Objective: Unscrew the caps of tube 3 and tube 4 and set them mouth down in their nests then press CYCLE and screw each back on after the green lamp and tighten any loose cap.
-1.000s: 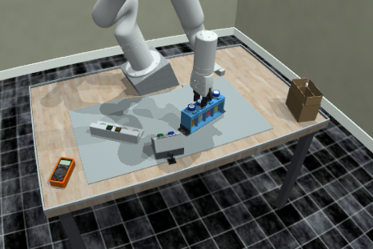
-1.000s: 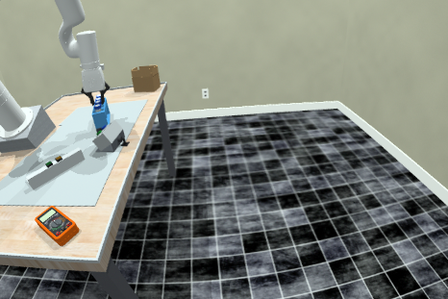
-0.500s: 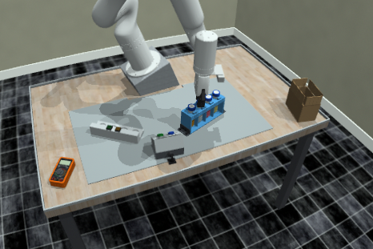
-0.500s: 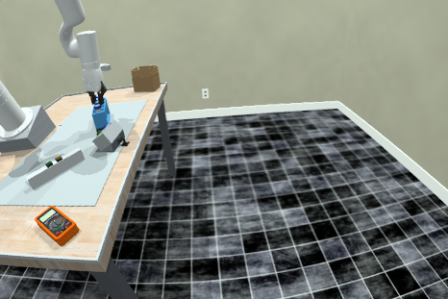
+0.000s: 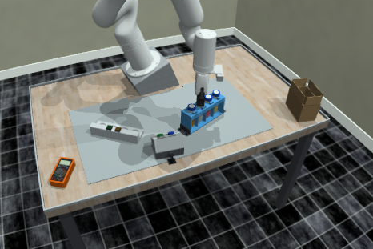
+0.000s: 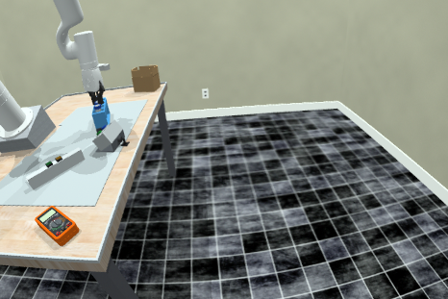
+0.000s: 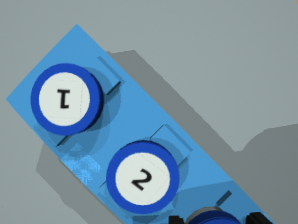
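The blue-and-white cap lies 2 cm ahead of my hand, 5 cm to the right of it and 1 cm below it. Round my hand: green key 9 cm ahead, 21 cm to the right, 6 cm below; then blue key 9 cm ahead, 17 cm to the right, 6 cm below; then key housing 11 cm ahead, 19 cm to the right, 8 cm below.
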